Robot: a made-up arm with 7 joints.
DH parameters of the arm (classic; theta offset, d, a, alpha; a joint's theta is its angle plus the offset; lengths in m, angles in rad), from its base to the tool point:
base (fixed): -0.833 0 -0.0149 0
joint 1: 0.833 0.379 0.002 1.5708
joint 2: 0 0.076 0.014 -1.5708
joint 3: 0 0.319 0.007 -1.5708
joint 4: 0 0.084 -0.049 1.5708
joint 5: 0 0.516 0.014 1.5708
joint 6: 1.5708 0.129 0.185 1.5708
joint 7: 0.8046 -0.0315 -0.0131 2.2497
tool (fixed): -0.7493 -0.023 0 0
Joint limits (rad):
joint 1: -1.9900..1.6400
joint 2: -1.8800..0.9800
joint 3: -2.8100..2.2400
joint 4: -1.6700..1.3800
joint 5: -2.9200..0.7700
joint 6: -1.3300..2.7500
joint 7: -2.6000..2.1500
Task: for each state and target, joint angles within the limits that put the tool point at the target. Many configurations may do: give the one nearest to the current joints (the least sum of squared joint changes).
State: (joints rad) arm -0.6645 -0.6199 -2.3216 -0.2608 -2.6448 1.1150 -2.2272
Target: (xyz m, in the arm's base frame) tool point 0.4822 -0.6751 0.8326
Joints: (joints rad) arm -0.7240 -0.7211 -2.3291 -0.2932 -2.6274 1.1698 -2.2237
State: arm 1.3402 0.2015 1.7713 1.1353 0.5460 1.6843 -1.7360
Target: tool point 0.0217 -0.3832 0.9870
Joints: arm 1.6400 0.7300 1.6414 0.4461 0.3404 2.2260 -1.7982
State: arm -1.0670 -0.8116 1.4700 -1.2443 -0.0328 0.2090 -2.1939
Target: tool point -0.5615 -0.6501 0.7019
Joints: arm -1.1820 -0.8370 1.5046 -1.1709 -0.0295 0.1648 -2.2065
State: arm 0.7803 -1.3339 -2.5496 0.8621 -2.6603 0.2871 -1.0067
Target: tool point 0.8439 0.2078 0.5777
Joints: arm 1.1021 -1.6974 -2.4197 1.2139 -2.8119 0.7294 -0.9480
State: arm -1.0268 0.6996 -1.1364 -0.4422 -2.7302 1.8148 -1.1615
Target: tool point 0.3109 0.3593 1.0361
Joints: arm -1.4991 0.6266 -1.0549 -0.6859 -2.5649 1.4752 -1.1787
